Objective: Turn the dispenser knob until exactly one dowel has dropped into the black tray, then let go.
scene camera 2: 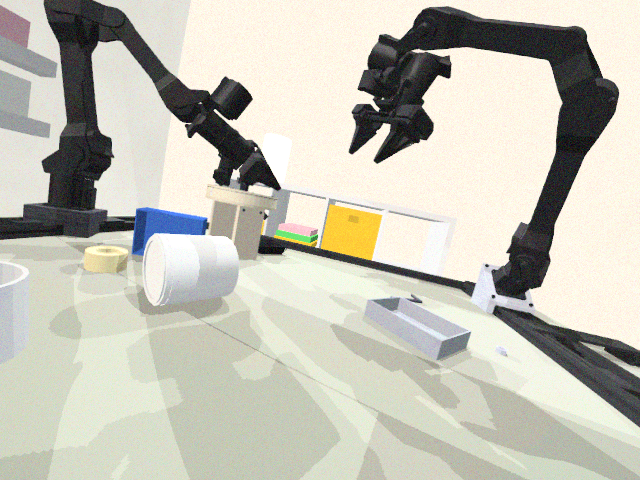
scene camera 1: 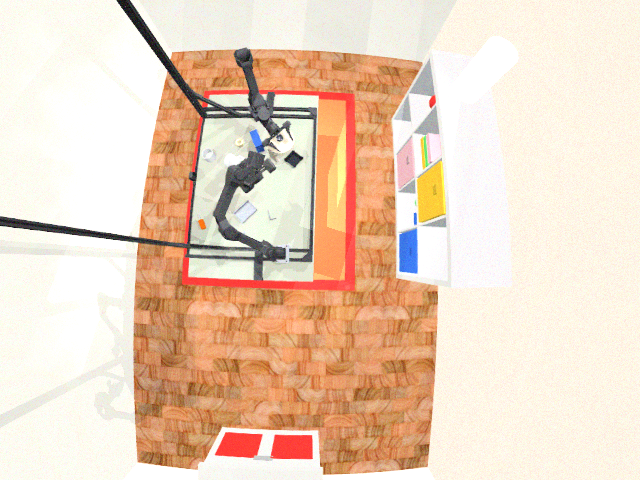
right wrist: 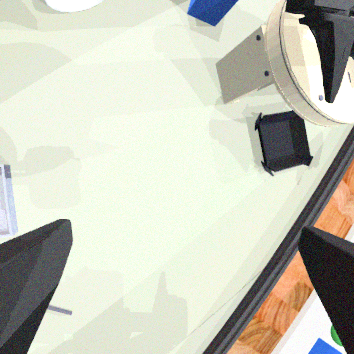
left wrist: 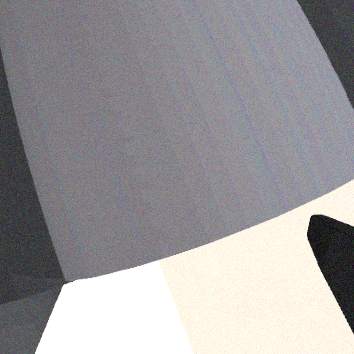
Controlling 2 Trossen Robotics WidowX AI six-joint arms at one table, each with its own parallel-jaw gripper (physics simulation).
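Where they show: left gripper, between the fingertips: (scene camera 2: pixel 276 182) (scene camera 1: pixel 286 146) (left wrist: pixel 193 226); right gripper, between the fingertips: (scene camera 2: pixel 361 157) (right wrist: pixel 188 234); left arm's base, origin of its link: (scene camera 2: pixel 70 207); right arm's base, origin of its link: (scene camera 2: pixel 507 284) (scene camera 1: pixel 282 253).
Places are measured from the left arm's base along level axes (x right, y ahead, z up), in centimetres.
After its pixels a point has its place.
Observation:
The beige dispenser (scene camera 2: pixel 239 224) @[x 10.0, y 32.0, z 2.9 cm] (right wrist: pixel 244 67) @[x 9.2, y 34.3, z 2.1 cm] (scene camera 1: pixel 286 143) stands at the far side of the table, with a round top disc (scene camera 2: pixel 242 196) @[x 9.6, y 31.7, z 8.6 cm] (right wrist: pixel 298 88) @[x 7.3, y 38.6, z 9.5 cm]. My left gripper (scene camera 2: pixel 247 185) (scene camera 1: pixel 275 135) is open, with its fingers just above the disc. In the left wrist view a grey rounded surface (left wrist: pixel 175 123) fills the frame. The black tray (right wrist: pixel 282 142) @[x -2.3, y 41.5, z -4.5 cm] (scene camera 1: pixel 293 158) @[x -1.5, y 40.2, z -4.5 cm] sits on the table beside the dispenser. I see no dowel in it in the right wrist view. My right gripper (scene camera 2: pixel 367 154) @[x 21.6, y 50.3, z 20.5 cm] (scene camera 1: pixel 269 165) (right wrist: pixel 188 234) @[x 21.6, y 50.3, z 20.5 cm] is open and empty, high above the table.
A white cylinder (scene camera 2: pixel 190 273) @[x 35.2, y 24.1, z 0.1 cm] lies on its side near a blue box (scene camera 2: pixel 168 229) @[x 9.6, y 19.1, z -0.2 cm] (scene camera 1: pixel 256 141) @[x 12.6, y 22.2, z 3.4 cm] and a tape roll (scene camera 2: pixel 104 258) @[x 23.7, y 13.1, z -2.6 cm] (scene camera 1: pixel 239 142) @[x 20.9, y 11.8, z -3.4 cm]. A grey open tray (scene camera 2: pixel 415 326) @[x 43.4, y 49.8, z -2.2 cm] (scene camera 1: pixel 246 211) @[x 40.0, y 53.2, z -4.5 cm] lies mid-table. A white shelf unit (scene camera 1: pixel 475 190) stands beyond the table.

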